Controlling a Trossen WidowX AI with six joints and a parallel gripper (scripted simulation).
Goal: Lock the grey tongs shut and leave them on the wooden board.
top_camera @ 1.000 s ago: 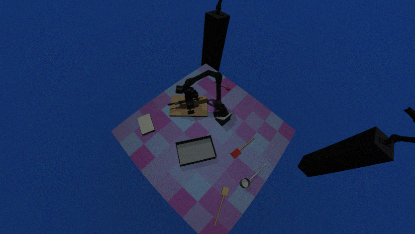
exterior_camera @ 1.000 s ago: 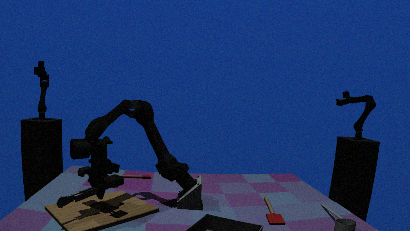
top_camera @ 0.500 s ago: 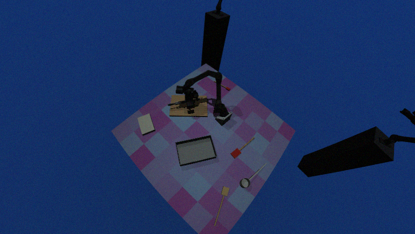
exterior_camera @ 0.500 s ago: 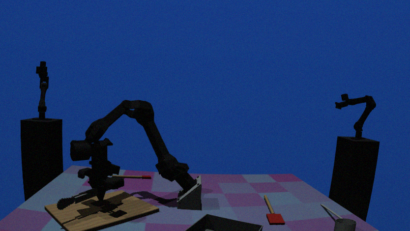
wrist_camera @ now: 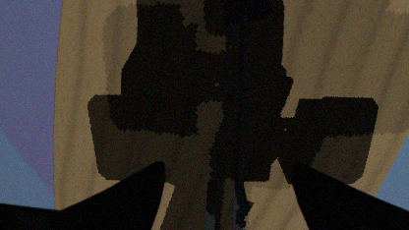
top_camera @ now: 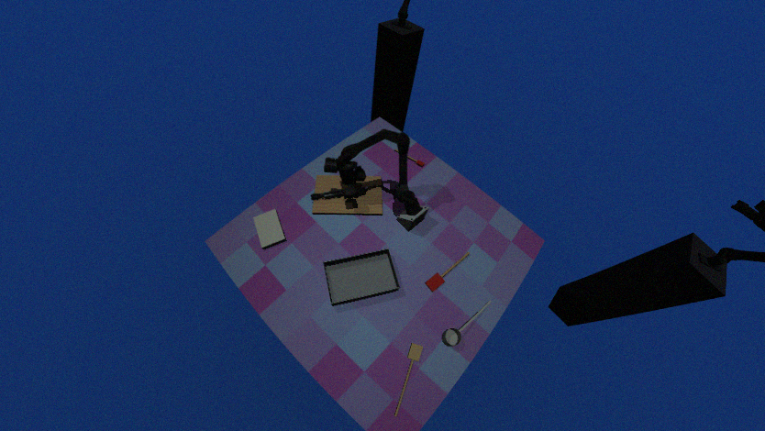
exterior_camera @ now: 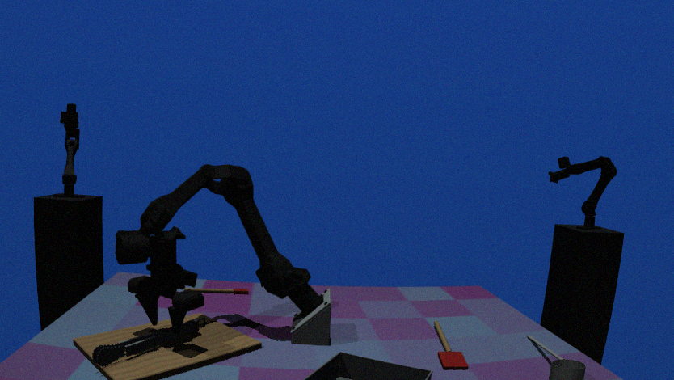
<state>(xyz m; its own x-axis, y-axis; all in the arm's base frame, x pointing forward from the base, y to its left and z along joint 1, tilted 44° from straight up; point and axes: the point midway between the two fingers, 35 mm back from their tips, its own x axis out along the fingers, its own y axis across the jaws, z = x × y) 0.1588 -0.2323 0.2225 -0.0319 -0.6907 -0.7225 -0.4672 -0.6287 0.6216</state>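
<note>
My gripper tip is now 4 cm above the wooden board. Also, from my gripper tip: roasting tin (25 cm ahead, 38 cm to the left, 2 cm below); then beige block (43 cm ahead, 10 cm to the right, 3 cm below); then red-tipped brush (45 cm behind, 5 cm to the left, 4 cm below).
</note>
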